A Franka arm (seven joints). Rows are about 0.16 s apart.
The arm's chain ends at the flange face. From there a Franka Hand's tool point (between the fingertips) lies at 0.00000 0.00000 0.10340 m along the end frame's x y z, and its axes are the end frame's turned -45 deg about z.
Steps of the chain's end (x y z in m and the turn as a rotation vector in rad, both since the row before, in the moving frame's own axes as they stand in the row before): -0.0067 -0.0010 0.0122 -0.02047 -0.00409 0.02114; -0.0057 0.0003 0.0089 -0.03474 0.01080 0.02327; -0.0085 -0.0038 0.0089 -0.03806 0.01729 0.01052; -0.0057 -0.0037 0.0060 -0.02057 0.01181 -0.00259; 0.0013 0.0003 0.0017 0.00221 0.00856 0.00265; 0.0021 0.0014 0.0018 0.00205 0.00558 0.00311; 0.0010 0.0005 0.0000 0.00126 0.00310 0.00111; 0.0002 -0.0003 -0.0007 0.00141 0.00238 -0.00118
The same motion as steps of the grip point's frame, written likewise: -0.0058 -0.0043 0.0122 -0.01158 -0.01737 0.02114; -0.0060 -0.0005 0.0088 -0.03220 -0.01693 0.02327; -0.0049 -0.0047 0.0088 -0.03914 -0.01469 0.01052; -0.0021 -0.0043 0.0060 -0.02290 -0.00619 -0.00259; 0.0015 0.0016 0.0017 -0.00449 0.00762 0.00265; 0.0011 0.0027 0.0018 -0.00250 0.00540 0.00311; 0.0007 0.0012 0.0000 -0.00130 0.00308 0.00111; 0.0006 0.0000 -0.0007 -0.00069 0.00268 -0.00118
